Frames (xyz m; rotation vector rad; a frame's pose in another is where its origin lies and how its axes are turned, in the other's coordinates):
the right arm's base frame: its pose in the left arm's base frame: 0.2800 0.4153 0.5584 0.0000 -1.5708 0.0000
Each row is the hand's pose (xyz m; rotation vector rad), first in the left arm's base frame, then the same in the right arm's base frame.
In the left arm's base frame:
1: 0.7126 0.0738 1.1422 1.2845 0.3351 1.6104
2: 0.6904 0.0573 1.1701 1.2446 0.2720 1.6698
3: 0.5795 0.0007 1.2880 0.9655 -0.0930 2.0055
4: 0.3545 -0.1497 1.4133 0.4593 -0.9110 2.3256
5: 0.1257 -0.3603 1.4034 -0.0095 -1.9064 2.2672
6: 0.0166 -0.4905 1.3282 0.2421 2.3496 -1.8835
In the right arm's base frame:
1: 0.5838 -0.3415 -0.4326 2.2986 1.2310 0.2588
2: 0.6117 -0.3580 -0.4104 2.2912 1.1606 0.3343
3: 0.7296 -0.4146 -0.2995 2.2044 0.7436 0.7716
4: 0.8549 -0.5650 -0.0745 1.8295 -0.0805 1.2260
5: 0.8450 -0.7756 0.1543 1.2888 -0.9362 1.2997
6: 0.7698 -0.9058 0.2634 0.9249 -1.4266 1.1977

